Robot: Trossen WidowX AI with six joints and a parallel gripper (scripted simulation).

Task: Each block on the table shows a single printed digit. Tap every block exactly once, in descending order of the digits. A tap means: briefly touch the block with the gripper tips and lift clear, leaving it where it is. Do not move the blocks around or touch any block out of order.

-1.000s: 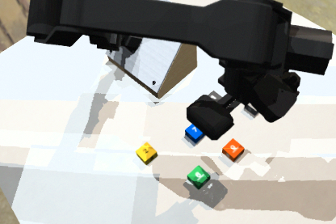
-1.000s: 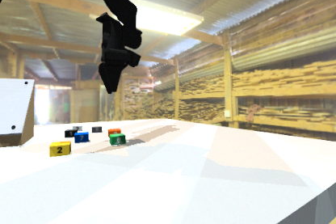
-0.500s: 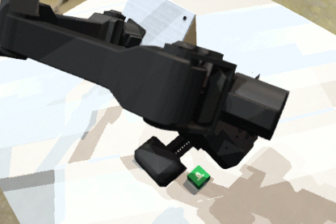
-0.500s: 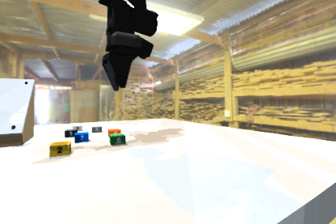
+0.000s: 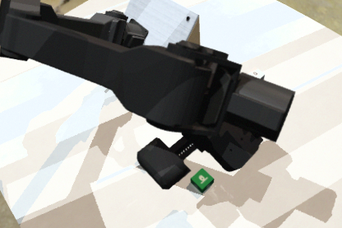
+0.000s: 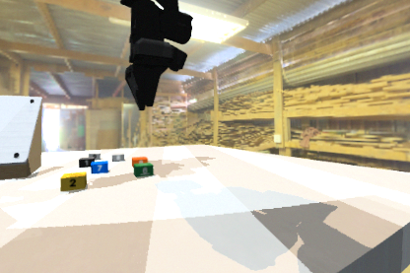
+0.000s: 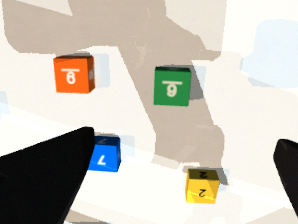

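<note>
Right now the orange block is 12 cm below my gripper tip and 10 cm to the left of it. From my gripper tip the other things lie so: blue block: 12 cm below, 8 cm behind, 7 cm to the left; yellow block: 12 cm below, 12 cm behind, 4 cm to the right; green block: 12 cm below.
</note>
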